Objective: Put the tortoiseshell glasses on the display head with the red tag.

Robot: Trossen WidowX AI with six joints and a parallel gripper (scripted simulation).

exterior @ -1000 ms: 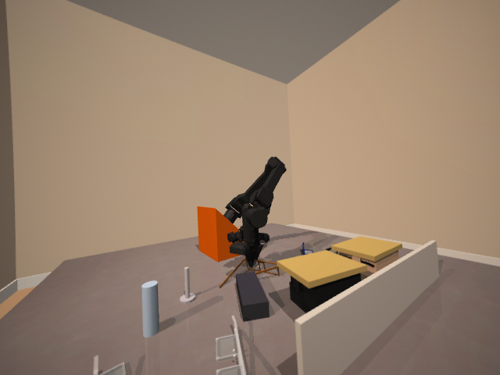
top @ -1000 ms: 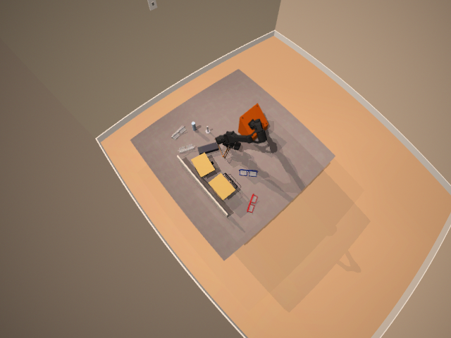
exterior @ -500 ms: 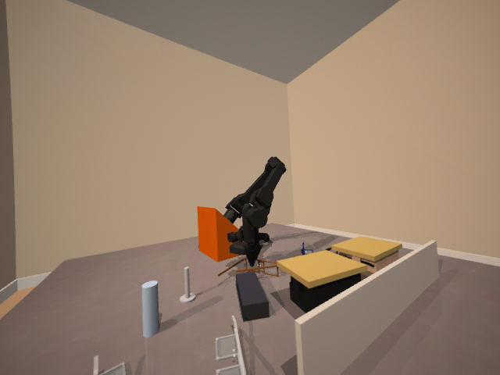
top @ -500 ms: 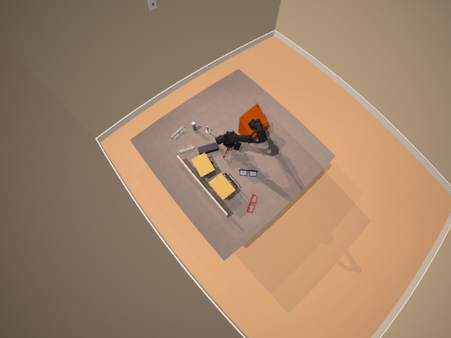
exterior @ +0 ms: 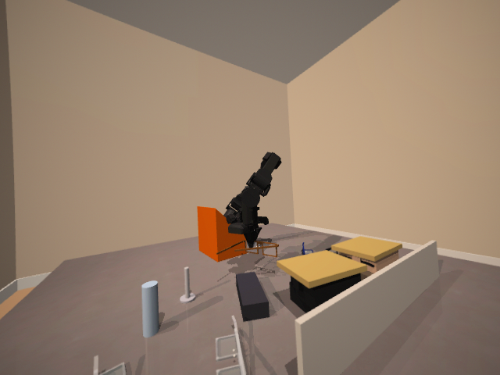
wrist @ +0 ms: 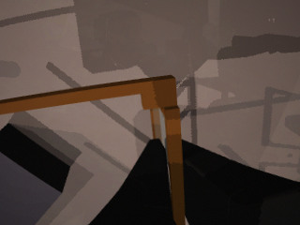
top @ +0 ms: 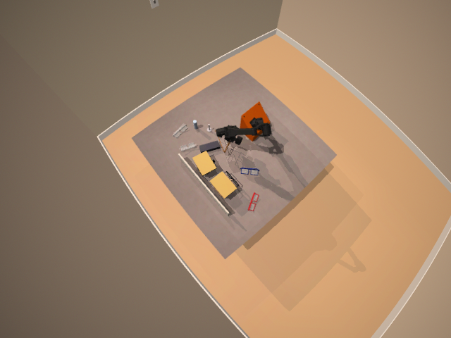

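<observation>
My gripper tip is 1 cm past the peg stand, 24 cm to the left of it and 6 cm above it. From my gripper tip the other things lie so: black box 12 cm ahead, 11 cm to the right, 7 cm below; long low panel 39 cm ahead, 7 cm to the left, 3 cm below.
</observation>
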